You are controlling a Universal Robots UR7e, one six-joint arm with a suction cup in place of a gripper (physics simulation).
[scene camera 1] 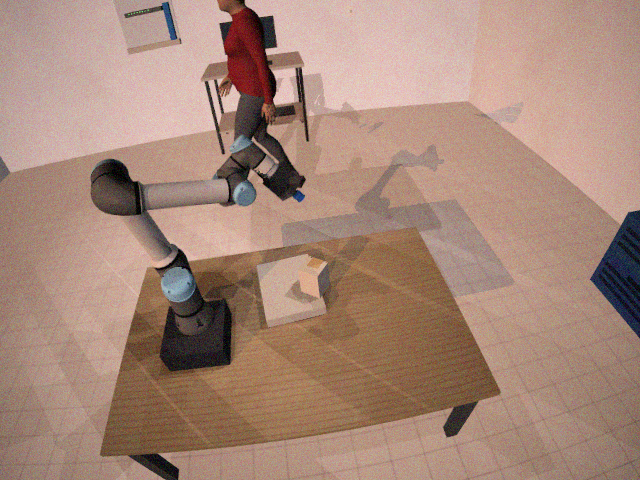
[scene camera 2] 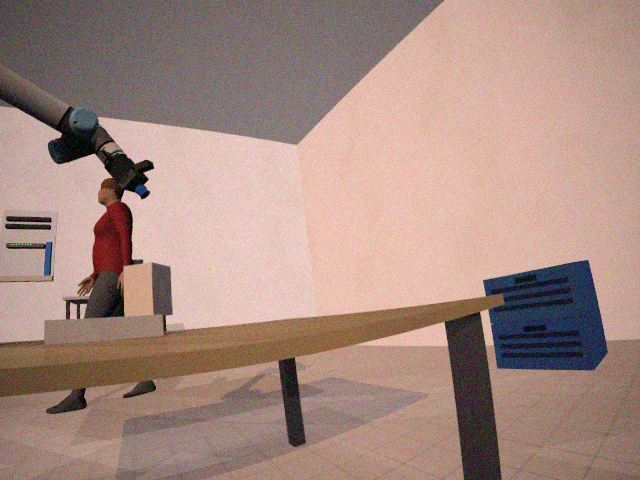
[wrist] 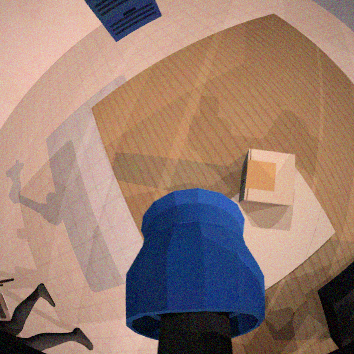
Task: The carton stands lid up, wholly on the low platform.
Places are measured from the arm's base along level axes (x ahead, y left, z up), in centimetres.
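Pixels of known places: hand, tool point: [scene camera 1: 301, 198] [scene camera 2: 145, 194] [wrist: 192, 232]; arm's base, link origin: [scene camera 1: 195, 319].
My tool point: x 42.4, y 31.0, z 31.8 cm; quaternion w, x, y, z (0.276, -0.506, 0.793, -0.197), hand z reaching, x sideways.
Note:
Ahead of a thing's pixels: the offset from my tool point to its top centre. "spot": to the spot under its first point.
A pale carton @[dx +2.6, dy -10.6, dz -24.4 cm] [scene camera 1: 311, 285] [scene camera 2: 138, 290] [wrist: 285, 172] stands upright near an edge of the low light-grey platform @[dx -9.0, dy -8.4, dz -37.3 cm] [scene camera 1: 279, 302] [scene camera 2: 93, 330] [wrist: 305, 230]. Its top face bears an orange patch @[spot: dx +3.1, dy -8.7, dz -24.4 cm] [scene camera 1: 314, 262] [wrist: 261, 176]. In scene camera 2, the carton's right side sticks out a little past the platform's edge, so it is partly over the table. My gripper, a blue suction cup [scene camera 1: 298, 196] [scene camera 2: 143, 191] [wrist: 194, 215], is open, with nothing on it. It hangs well above the platform and carton, apart from both, and tilts downward. The contact under the carton is hidden.
The platform lies on the wooden table [scene camera 1: 387, 335] [scene camera 2: 310, 338] [wrist: 200, 90], beside my dark base block [scene camera 1: 199, 348]. A person in red [scene camera 1: 245, 56] [scene camera 2: 111, 237] is beyond the table, near a desk [scene camera 1: 286, 62]. A blue cabinet [scene camera 1: 622, 279] [scene camera 2: 542, 315] [wrist: 125, 17] is farther off.

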